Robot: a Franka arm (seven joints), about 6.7 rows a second.
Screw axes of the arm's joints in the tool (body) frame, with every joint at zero. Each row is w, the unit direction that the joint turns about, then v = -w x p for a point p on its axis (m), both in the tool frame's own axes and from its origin. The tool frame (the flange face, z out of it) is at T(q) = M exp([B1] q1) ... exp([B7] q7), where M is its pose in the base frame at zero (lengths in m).
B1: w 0 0 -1 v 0 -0.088 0
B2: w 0 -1 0 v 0.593 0 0.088
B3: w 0 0 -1 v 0 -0.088 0
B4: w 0 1 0 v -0.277 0 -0.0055
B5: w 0 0 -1 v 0 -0.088 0
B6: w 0 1 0 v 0.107 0 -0.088
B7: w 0 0 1 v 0 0 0
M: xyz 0.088 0 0.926 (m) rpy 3.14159 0 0 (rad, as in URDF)
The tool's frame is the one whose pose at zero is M.
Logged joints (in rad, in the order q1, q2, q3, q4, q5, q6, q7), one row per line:
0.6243, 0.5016, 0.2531, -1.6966, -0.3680, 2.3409, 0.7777
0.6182, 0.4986, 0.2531, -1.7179, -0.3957, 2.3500, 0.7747
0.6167, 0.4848, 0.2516, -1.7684, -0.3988, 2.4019, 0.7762
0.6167, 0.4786, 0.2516, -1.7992, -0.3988, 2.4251, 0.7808
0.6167, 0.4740, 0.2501, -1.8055, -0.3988, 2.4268, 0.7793
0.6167, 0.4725, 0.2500, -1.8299, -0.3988, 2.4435, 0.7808
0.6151, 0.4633, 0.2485, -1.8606, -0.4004, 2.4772, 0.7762
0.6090, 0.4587, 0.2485, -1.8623, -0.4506, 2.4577, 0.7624
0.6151, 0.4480, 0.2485, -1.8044, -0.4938, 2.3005, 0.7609
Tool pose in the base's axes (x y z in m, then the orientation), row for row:
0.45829, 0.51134, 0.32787, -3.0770, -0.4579, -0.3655
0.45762, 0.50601, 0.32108, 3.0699, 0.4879, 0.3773
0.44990, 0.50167, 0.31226, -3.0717, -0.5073, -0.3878
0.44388, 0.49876, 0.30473, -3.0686, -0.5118, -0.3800
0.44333, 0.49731, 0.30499, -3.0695, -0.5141, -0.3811
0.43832, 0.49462, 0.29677, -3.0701, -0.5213, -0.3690
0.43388, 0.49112, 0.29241, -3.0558, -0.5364, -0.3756
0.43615, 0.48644, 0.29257, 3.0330, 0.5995, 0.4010
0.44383, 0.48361, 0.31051, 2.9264, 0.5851, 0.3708
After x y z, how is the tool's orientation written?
As a rotation vector, in radians.
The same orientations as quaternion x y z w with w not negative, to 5 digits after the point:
-0.98234, -0.14619, -0.11669, 0.00466
0.98040, 0.15581, 0.12049, 0.00517
-0.97907, -0.16170, -0.12361, 0.00211
-0.97909, -0.16330, -0.12125, 0.00374
-0.97895, -0.16396, -0.12154, 0.00305
-0.97904, -0.16624, -0.11767, 0.00288
-0.97777, -0.17163, -0.12018, 0.00821
0.97280, 0.19228, 0.12862, 0.01201
0.97092, 0.19412, 0.12302, 0.06711

